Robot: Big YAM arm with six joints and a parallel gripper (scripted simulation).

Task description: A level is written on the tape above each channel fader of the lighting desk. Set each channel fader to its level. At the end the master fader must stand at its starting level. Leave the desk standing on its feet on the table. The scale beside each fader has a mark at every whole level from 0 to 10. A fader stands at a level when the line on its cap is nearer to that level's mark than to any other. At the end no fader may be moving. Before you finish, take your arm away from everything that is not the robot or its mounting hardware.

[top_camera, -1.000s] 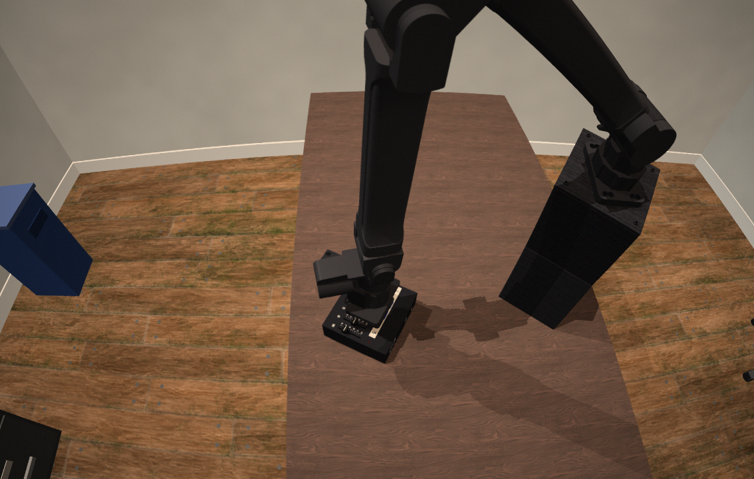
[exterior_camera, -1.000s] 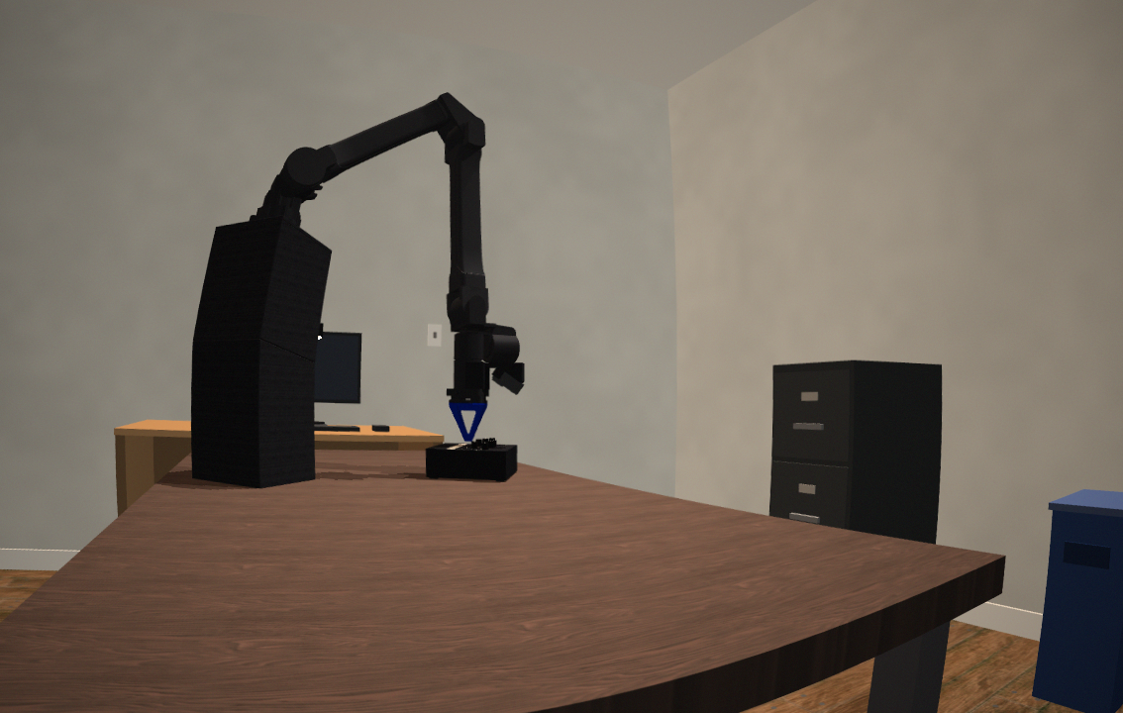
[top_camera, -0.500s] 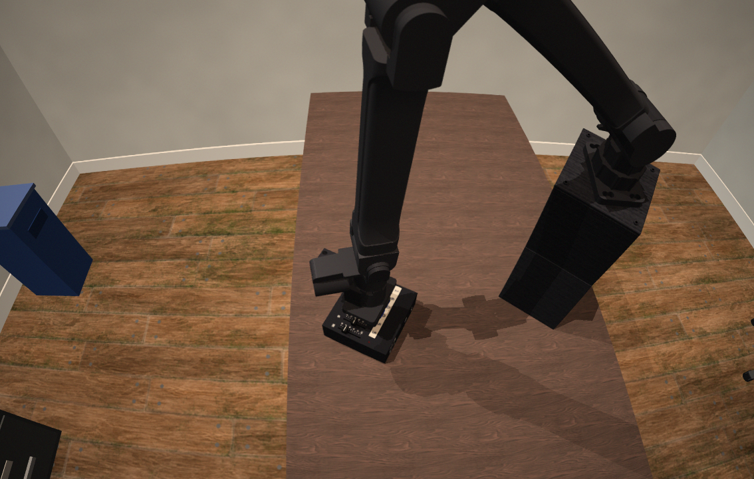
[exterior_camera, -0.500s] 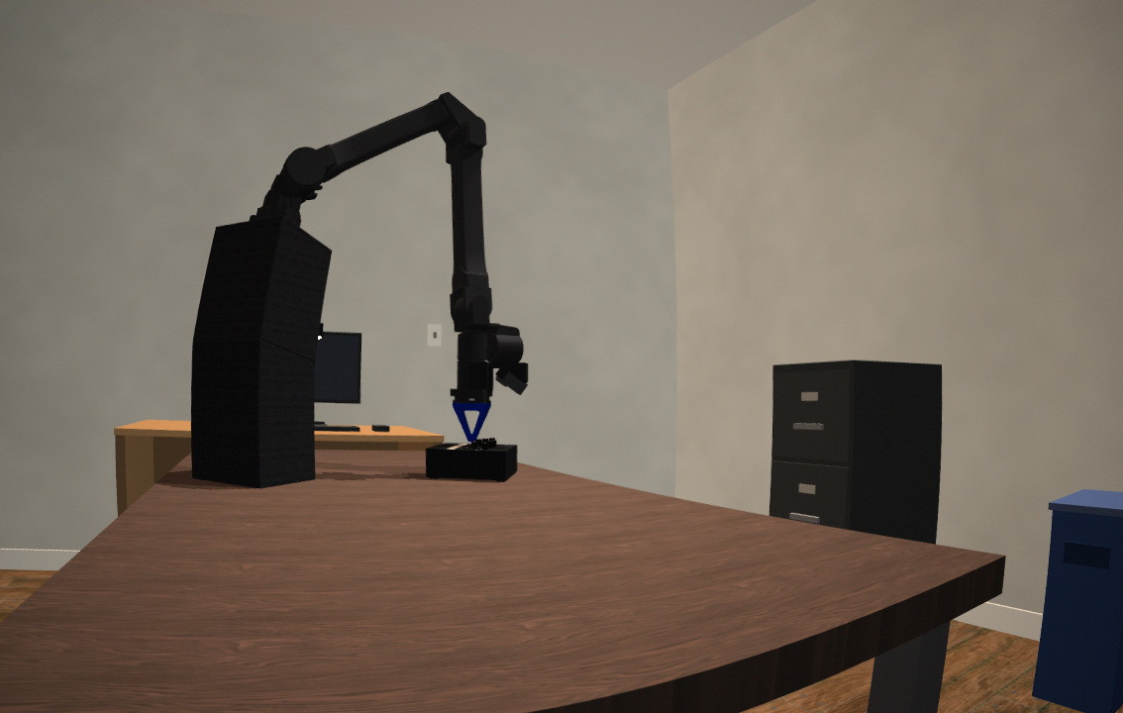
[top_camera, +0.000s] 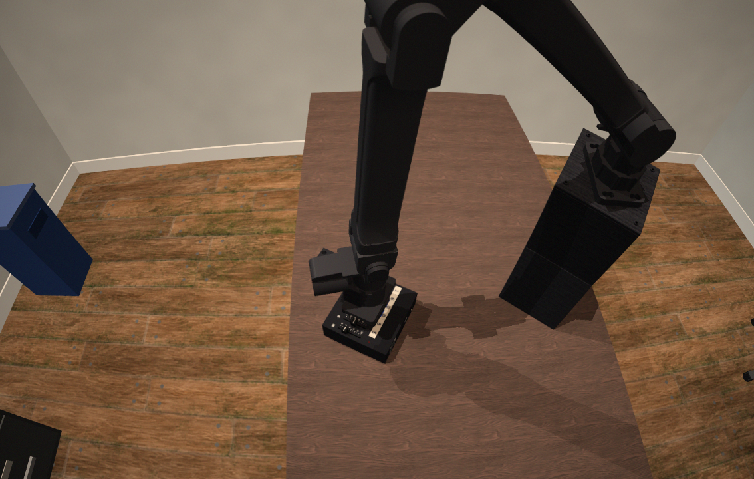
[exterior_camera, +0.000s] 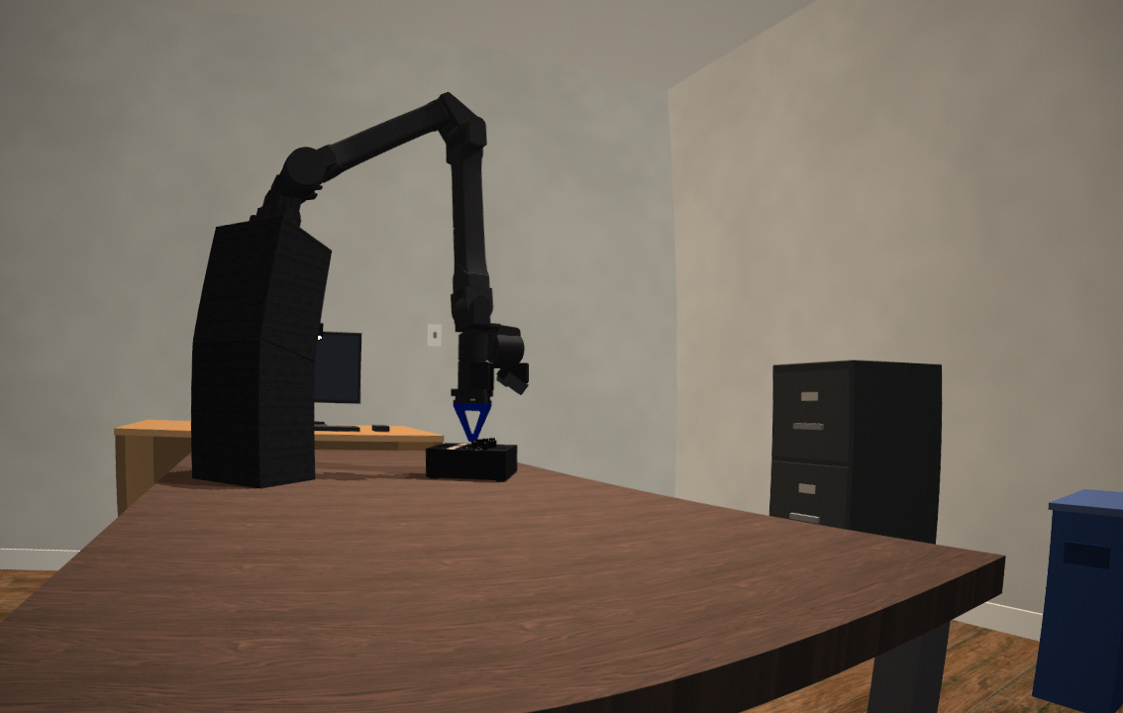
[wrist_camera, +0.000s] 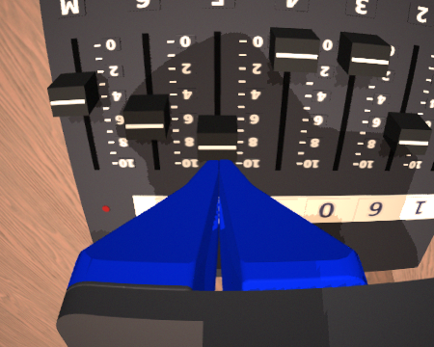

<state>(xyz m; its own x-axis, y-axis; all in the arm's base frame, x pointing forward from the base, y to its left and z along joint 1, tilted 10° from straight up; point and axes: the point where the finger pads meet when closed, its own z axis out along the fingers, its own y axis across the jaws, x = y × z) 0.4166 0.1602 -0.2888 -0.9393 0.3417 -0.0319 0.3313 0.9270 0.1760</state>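
The fader 6 lies 30 mm ahead of my hand, 10 mm to the left of it and 10 mm below it. Also, from my hand: fader 4: 30 mm ahead, 30 mm to the right, 10 mm below; then fader 5: 10 mm ahead, 10 mm below; then master fader: 40 mm ahead, 30 mm to the left, 10 mm below.
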